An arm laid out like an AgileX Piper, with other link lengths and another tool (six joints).
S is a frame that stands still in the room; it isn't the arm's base.
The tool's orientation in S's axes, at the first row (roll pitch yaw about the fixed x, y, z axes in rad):
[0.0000 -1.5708 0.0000]
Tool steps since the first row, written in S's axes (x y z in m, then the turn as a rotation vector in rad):
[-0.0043 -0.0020 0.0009 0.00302 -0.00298 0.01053]
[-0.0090 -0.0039 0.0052 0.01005 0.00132 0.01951]
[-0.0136 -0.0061 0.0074 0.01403 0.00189 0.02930]
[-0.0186 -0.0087 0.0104 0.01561 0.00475 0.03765]
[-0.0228 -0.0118 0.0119 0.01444 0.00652 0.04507]
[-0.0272 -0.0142 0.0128 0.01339 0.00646 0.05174]
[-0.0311 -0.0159 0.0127 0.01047 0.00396 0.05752]
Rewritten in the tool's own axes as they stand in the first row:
[0.0009 -0.0020 0.0043 0.01053 -0.00298 -0.00302]
[0.0052 -0.0039 0.0090 0.01951 0.00132 -0.01005]
[0.0074 -0.0061 0.0136 0.02930 0.00189 -0.01403]
[0.0104 -0.0087 0.0186 0.03765 0.00475 -0.01561]
[0.0119 -0.0118 0.0228 0.04507 0.00652 -0.01444]
[0.0128 -0.0142 0.0272 0.05174 0.00646 -0.01339]
[0.0127 -0.0159 0.0311 0.05752 0.00396 -0.01047]

